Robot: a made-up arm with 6 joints. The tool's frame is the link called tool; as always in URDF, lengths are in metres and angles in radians.
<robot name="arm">
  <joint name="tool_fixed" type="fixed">
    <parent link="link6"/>
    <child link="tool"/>
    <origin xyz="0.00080 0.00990 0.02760" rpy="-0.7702 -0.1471 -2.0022"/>
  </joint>
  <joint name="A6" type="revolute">
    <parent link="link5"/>
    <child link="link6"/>
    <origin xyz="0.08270 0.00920 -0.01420"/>
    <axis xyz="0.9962 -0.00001 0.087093"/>
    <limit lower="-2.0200" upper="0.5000"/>
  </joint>
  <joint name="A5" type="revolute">
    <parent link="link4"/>
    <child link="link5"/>
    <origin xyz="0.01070 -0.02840 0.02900"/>
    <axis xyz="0.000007 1 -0.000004"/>
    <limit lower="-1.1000" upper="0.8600"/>
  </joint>
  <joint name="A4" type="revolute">
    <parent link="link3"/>
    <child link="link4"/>
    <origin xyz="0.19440 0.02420 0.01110"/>
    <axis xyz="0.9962 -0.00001 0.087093"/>
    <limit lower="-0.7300" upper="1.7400"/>
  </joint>
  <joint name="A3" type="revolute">
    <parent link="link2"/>
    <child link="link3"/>
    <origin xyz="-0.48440 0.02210 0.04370"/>
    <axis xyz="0.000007 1 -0.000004"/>
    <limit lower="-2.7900" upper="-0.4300"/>
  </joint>
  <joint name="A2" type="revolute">
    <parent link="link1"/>
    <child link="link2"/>
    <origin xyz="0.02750 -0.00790 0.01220"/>
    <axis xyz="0.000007 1 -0.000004"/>
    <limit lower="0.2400" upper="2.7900"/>
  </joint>
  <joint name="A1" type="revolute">
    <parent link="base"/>
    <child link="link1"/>
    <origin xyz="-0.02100 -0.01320 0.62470"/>
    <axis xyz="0 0 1"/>
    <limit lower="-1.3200" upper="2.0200"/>
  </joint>
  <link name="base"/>
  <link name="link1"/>
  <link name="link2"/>
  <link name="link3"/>
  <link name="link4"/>
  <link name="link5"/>
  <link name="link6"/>
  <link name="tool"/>
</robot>
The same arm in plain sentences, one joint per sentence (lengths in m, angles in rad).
The arm has six revolute joints in a row. What follows holds with every joint at zero, and every direction is one of the base frame's. Joint 1 sits 0.0210 m along -x and 0.0132 m along -y and 0.6247 m along +z from the base frame's origin and turns about +z, from -1.3200 to 2.0200 rad. Joint 2 sits 0.0275 m along +x and 0.0079 m along -y and 0.0122 m along +z from joint 1 and turns about +y, from 0.2400 to 2.7900 rad. Joint 3 sits 0.4844 m along -x and 0.0221 m along +y and 0.0437 m along +z from joint 2 and turns about +y, from -2.7900 to -0.4300 rad. Joint 4 sits 0.1944 m along +x and 0.0242 m along +y and 0.0111 m along +z from joint 3 and turns about the direction (0.9962, 0, 0.0871), from -0.7300 to 1.7400 rad. Joint 5 sits 0.0107 m along +x and 0.0284 m along -y and 0.0290 m along +z from joint 4 and turns about +y, from -1.1000 to 0.8600 rad. Joint 6 sits 0.0827 m along +x and 0.0092 m along +y and 0.0142 m along -z from joint 5 and turns about the direction (0.9962, 0, 0.0871), from -2.0200 to 0.5000 rad. The tool frame, which is the frame that the pose is given for, sits 0.0008 m along +x and 0.0099 m along +y and 0.0276 m along +z from joint 6; its axes are the base frame's turned by roll -0.7702, pitch -0.1471 and yaw -2.0022 rad (as in URDF: about the fixed x, then y, then z).
